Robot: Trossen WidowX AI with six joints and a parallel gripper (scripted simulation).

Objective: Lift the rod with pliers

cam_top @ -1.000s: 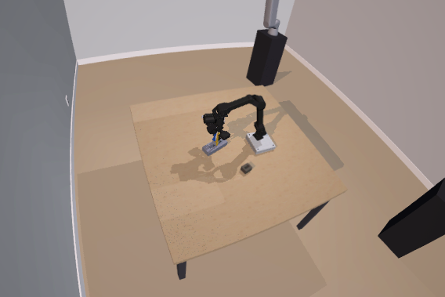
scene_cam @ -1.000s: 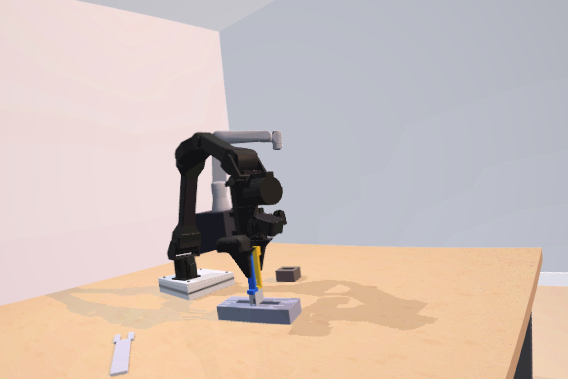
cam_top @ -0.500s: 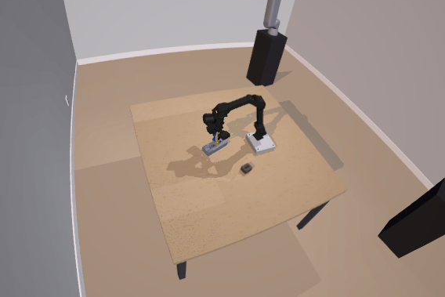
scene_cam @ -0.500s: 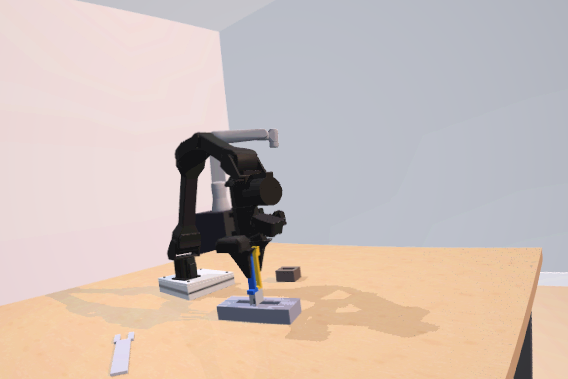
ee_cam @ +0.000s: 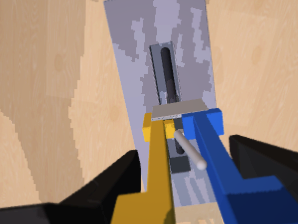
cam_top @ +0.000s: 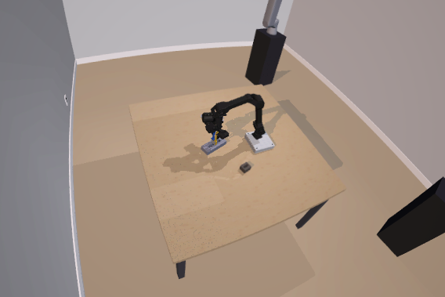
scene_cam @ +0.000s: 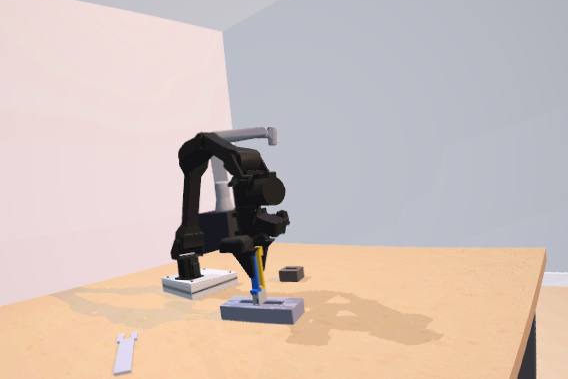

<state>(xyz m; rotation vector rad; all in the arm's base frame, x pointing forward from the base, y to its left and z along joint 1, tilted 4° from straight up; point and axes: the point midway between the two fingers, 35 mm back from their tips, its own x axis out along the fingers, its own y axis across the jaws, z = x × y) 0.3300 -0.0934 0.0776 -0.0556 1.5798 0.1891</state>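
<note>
The silver pin is right at my gripper tip. Round my gripper tip: dark rod: 9 cm below; grey channel block: 8 cm below; yellow handle: 1 cm to the left.
</note>
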